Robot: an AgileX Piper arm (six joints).
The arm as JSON. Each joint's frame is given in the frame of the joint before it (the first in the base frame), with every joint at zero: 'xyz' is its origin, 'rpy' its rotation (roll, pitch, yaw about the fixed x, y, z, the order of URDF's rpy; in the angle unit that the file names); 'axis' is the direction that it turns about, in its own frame. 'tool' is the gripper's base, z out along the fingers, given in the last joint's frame.
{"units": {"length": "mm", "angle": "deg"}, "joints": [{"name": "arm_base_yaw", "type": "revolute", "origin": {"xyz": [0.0, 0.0, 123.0], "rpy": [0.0, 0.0, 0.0]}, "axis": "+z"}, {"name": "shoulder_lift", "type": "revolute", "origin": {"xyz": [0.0, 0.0, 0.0], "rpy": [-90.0, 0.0, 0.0]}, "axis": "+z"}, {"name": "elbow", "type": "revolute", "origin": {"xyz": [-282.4, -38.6, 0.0], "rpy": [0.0, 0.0, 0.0]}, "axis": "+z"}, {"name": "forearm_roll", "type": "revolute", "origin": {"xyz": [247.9, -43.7, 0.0], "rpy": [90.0, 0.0, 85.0]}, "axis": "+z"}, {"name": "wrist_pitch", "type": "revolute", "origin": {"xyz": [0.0, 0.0, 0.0], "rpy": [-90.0, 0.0, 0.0]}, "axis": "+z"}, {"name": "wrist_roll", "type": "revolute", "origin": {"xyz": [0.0, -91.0, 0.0], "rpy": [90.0, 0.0, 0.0]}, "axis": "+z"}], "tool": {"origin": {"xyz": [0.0, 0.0, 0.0], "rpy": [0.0, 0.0, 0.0]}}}
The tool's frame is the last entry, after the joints.
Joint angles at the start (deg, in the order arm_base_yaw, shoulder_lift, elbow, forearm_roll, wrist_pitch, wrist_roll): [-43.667, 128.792, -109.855, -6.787, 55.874, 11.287]
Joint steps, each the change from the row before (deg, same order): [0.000, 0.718, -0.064, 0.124, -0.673, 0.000]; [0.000, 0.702, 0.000, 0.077, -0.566, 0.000]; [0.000, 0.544, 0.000, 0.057, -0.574, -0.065]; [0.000, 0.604, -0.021, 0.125, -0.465, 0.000]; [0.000, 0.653, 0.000, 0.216, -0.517, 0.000]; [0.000, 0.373, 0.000, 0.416, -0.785, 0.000]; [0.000, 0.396, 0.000, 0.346, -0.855, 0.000]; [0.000, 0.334, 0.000, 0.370, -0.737, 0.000]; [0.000, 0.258, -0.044, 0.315, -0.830, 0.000]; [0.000, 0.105, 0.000, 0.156, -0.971, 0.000]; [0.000, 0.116, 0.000, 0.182, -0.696, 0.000]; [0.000, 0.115, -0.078, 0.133, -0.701, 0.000]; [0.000, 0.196, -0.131, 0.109, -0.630, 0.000]
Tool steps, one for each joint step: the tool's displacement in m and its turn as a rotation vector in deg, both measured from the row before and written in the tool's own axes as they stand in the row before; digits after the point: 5 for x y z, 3 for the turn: [0.00013, 0.00079, 0.00576, -0.147, 0.005, 0.007]; [0.00056, 0.00065, 0.00587, -0.082, 0.150, -0.022]; [0.00026, 0.00053, 0.00455, -0.087, -0.017, -0.082]; [0.00054, 0.00060, 0.00497, -0.115, 0.139, 0.021]; [0.00072, 0.00073, 0.00546, -0.186, 0.172, 0.072]; [-0.00026, 0.00092, 0.00311, -0.428, -0.337, 0.221]; [-0.00029, 0.00082, 0.00330, -0.380, -0.394, 0.183]; [-0.00022, 0.00077, 0.00278, -0.380, -0.337, 0.209]; [-0.00072, 0.00070, 0.00199, -0.369, -0.556, 0.187]; [-0.00119, 0.00050, 0.00086, -0.290, -0.826, 0.095]; [-0.00071, 0.00044, 0.00096, -0.253, -0.542, 0.114]; [-0.00105, 0.00041, 0.00067, -0.228, -0.632, 0.087]; [-0.00091, 0.00038, 0.00116, -0.192, -0.538, 0.071]
